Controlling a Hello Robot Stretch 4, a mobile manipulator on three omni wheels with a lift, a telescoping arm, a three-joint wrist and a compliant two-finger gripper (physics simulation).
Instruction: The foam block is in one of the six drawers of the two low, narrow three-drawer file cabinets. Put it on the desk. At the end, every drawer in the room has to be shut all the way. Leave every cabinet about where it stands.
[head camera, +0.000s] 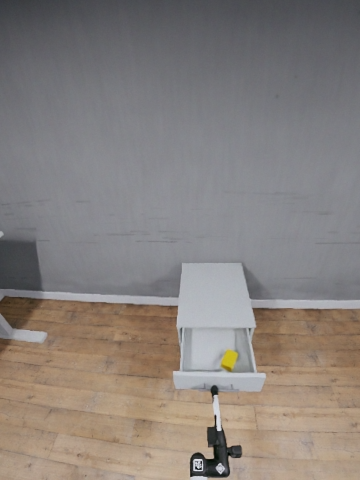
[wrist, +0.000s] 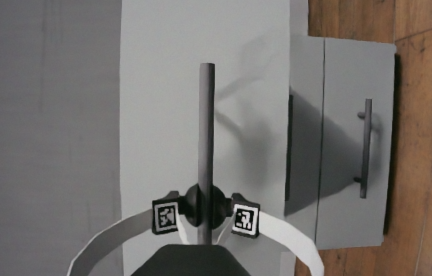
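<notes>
A low grey file cabinet (head camera: 214, 295) stands against the wall in the head camera view. Its top drawer (head camera: 182, 380) (wrist: 165, 125) is pulled well out. The yellow foam block (head camera: 229, 360) lies inside it, near the front and right of the middle. My gripper (head camera: 214, 390) (wrist: 205, 206) is shut on the bar handle (wrist: 206, 115) of this drawer, with a fingertip on each side of the bar. Below it, a lower drawer (wrist: 345, 210) with its own handle (wrist: 366, 150) looks shut in the wrist view. The foam block does not show in the wrist view.
A white leg and foot (head camera: 30, 335), seemingly of the desk, stand on the wooden floor (head camera: 100, 400) at the left edge. The grey wall (head camera: 150, 150) with a white baseboard (head camera: 110, 299) runs behind the cabinet. The second cabinet does not show.
</notes>
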